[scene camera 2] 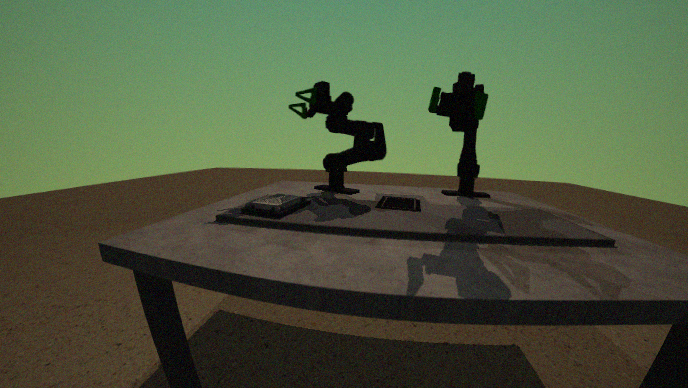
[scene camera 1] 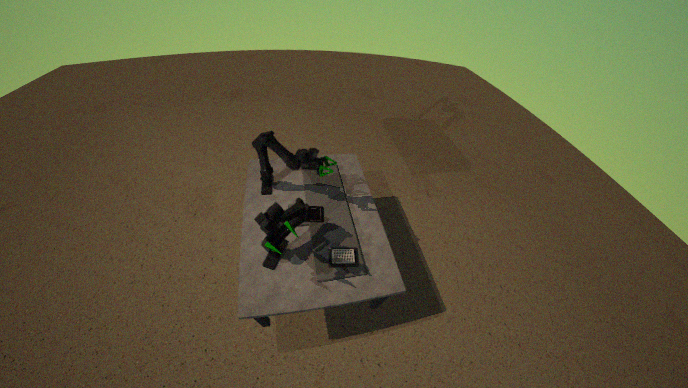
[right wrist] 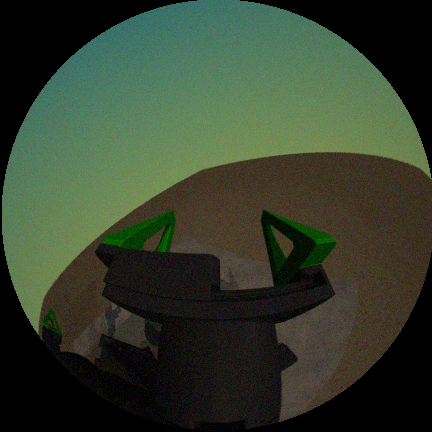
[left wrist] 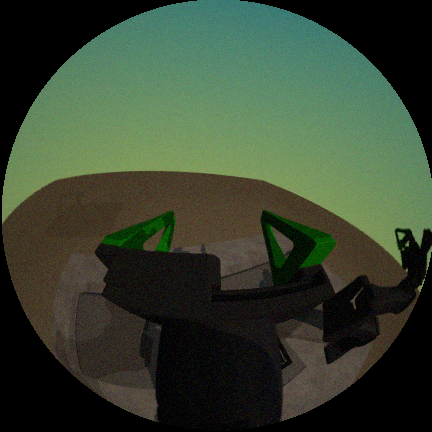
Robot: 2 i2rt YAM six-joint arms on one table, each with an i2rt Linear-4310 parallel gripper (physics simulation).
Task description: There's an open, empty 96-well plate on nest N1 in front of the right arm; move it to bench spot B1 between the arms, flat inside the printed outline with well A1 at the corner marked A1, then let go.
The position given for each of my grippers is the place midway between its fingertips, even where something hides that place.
My left gripper point(scene camera 2: 454, 91) is open, with nothing in its grasp. My right gripper point(right wrist: 217, 214) is open, with nothing in its grasp.
My left gripper also shows in the left wrist view point(left wrist: 217, 214).
